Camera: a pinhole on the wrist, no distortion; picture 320 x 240 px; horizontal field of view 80.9 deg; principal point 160.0 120.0 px. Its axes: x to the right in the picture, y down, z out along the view. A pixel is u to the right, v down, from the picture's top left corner.
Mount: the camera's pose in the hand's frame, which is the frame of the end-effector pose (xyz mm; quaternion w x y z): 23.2 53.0 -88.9 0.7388 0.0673 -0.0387 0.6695
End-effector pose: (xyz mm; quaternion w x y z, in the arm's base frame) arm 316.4 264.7 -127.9 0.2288 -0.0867 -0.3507 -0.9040
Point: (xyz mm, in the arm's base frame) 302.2 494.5 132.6
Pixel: 164 131
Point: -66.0 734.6 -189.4
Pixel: outside the picture
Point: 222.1 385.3 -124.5
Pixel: 23 95
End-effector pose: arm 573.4 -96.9 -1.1 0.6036 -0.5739 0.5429 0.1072
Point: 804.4 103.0 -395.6
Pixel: 225 21
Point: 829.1 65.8 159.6
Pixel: 28 182
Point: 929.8 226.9 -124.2
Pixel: 142 108
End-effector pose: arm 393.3 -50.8 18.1 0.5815 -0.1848 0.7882 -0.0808
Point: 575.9 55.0 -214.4
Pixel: 244 80
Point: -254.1 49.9 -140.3
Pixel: behind the camera
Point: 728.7 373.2 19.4
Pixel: outside the picture
